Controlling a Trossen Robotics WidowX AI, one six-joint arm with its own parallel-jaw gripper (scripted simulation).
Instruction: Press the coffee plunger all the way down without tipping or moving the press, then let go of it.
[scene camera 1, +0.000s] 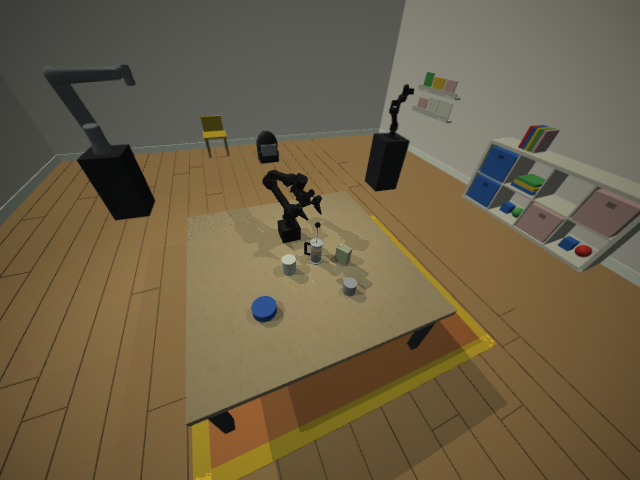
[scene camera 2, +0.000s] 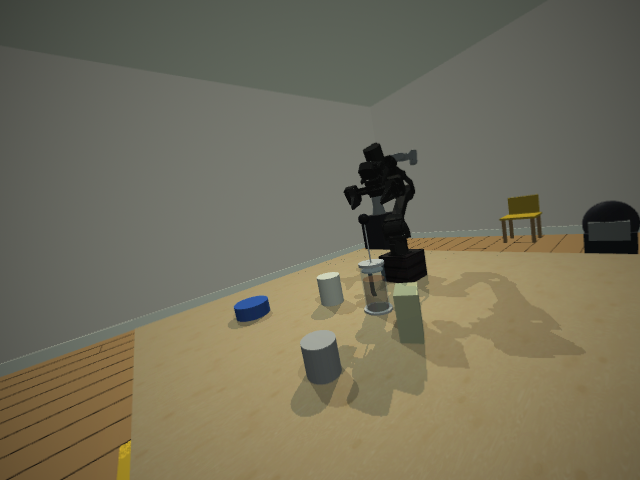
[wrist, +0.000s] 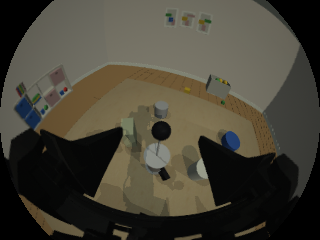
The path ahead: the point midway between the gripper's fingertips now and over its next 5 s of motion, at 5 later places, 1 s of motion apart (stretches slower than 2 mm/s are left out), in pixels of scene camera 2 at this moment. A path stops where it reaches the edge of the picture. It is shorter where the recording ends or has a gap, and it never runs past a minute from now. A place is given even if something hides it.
My gripper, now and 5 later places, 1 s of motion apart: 366, 206; 362, 217; 362, 219; 360, 228; 360, 245; 359, 254
